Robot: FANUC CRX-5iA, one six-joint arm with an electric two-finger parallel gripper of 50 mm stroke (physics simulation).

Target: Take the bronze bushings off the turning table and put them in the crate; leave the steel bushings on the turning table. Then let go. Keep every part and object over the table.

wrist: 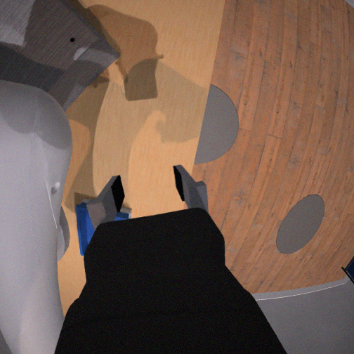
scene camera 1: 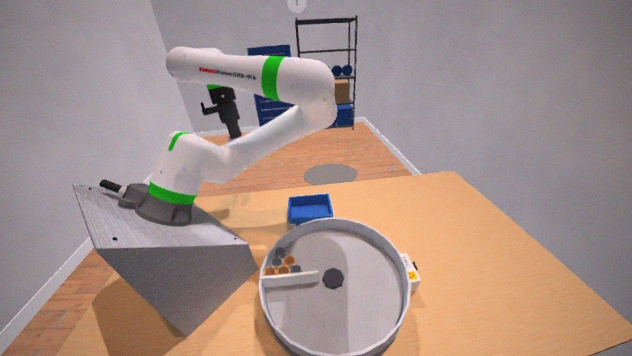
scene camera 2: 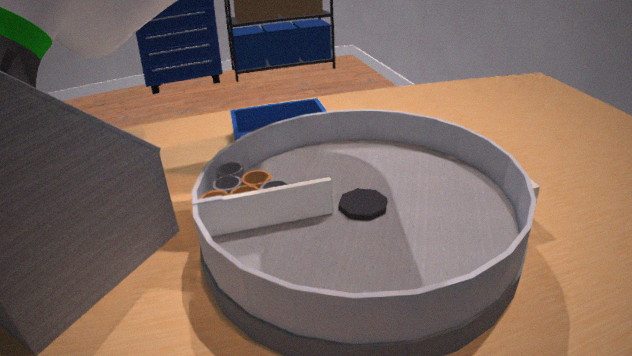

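The turning table is a grey round tray with a raised wall. Against its white divider, at the left, sit three bronze bushings, one behind the other two. Three dark steel bushings are grouped with them: one at the back, one left of the rear bronze one, one at the right. The divider partly hides the front ones in scene camera 2. The blue crate shows no bushings in scene camera 1. My gripper is open and empty, high above the table.
The crate stands behind the turning table. The white divider runs from the wall towards a black hub. The grey robot pedestal stands at the left. A small white box adjoins the turning table's right side.
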